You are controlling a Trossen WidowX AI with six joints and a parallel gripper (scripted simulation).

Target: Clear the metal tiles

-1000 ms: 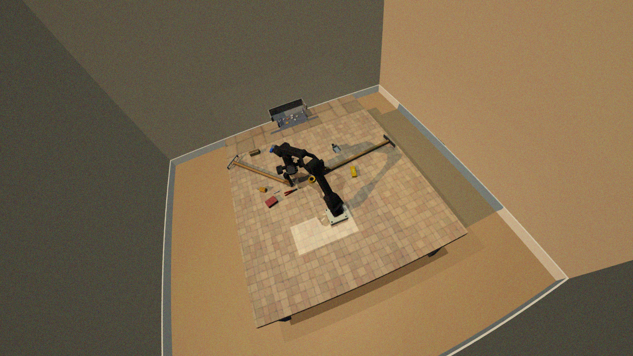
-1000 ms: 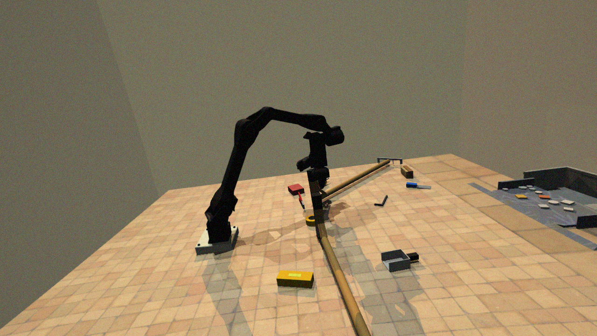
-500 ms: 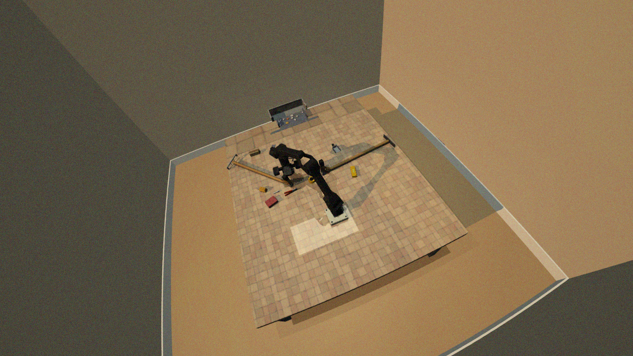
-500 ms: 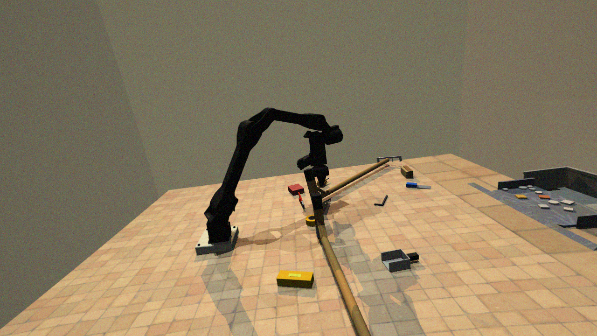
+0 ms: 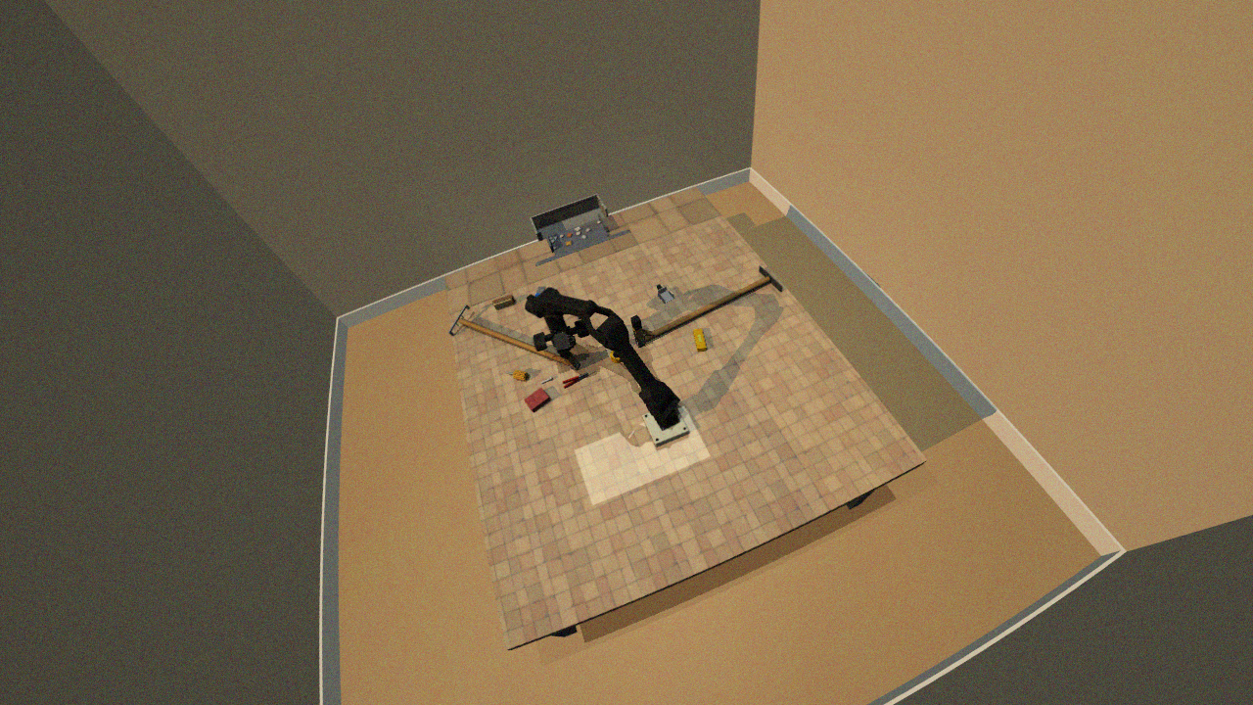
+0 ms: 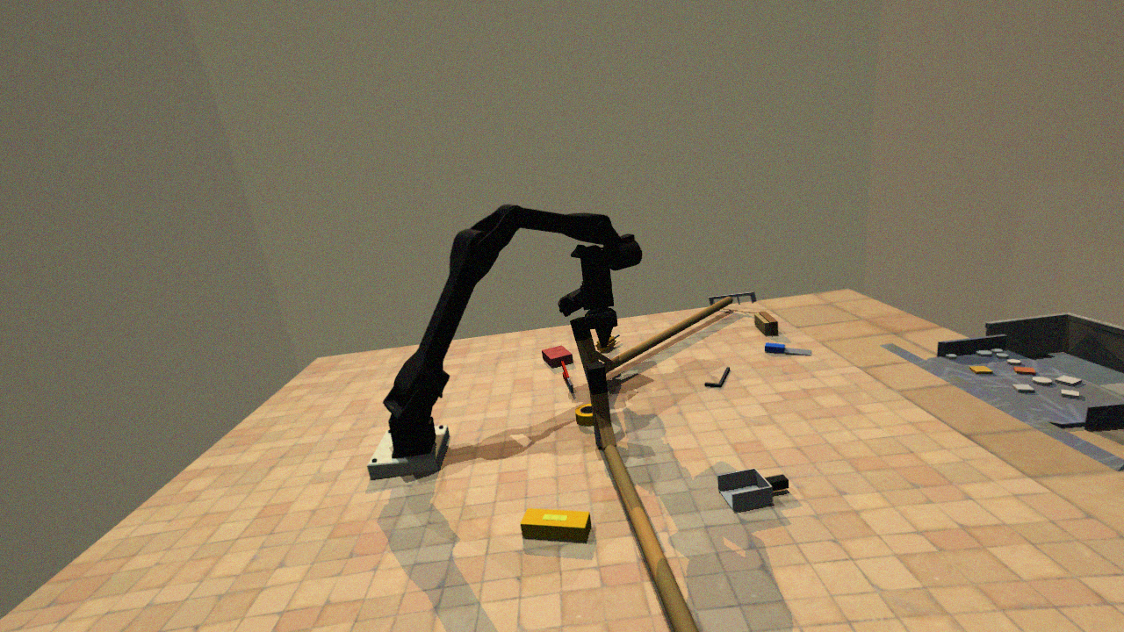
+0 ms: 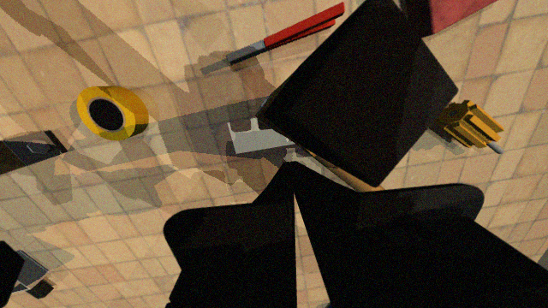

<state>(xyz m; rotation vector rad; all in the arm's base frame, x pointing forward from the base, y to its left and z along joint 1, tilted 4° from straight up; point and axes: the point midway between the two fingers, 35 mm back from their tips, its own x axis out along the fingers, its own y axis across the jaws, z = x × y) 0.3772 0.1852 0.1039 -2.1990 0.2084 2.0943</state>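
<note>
My gripper tip is 16 cm past the yellow block, 43 cm to the left of it and 6 cm above it. The rest, counted from my gripper tip: red screwdriver 8 cm behind, 1 cm to the left, 7 cm below; yellow tape roll 7 cm behind, 15 cm to the right, 7 cm below; red block 9 cm behind, 17 cm to the left, 7 cm below.
</note>
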